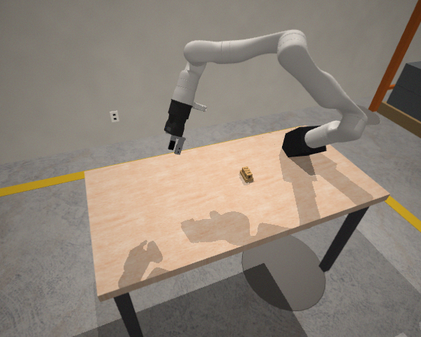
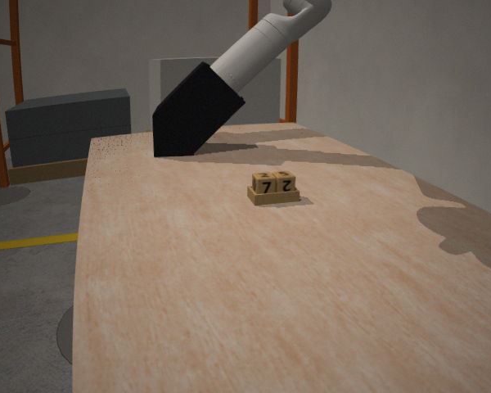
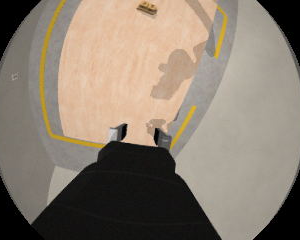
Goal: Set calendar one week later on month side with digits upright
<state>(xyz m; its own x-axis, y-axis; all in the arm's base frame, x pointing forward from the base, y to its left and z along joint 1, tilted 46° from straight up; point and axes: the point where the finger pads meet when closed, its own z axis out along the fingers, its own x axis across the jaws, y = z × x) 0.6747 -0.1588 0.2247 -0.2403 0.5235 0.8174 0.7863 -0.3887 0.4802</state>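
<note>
The wooden tray is 370 mm behind my hand, 300 mm below it and 60 mm to the right of it.
</note>
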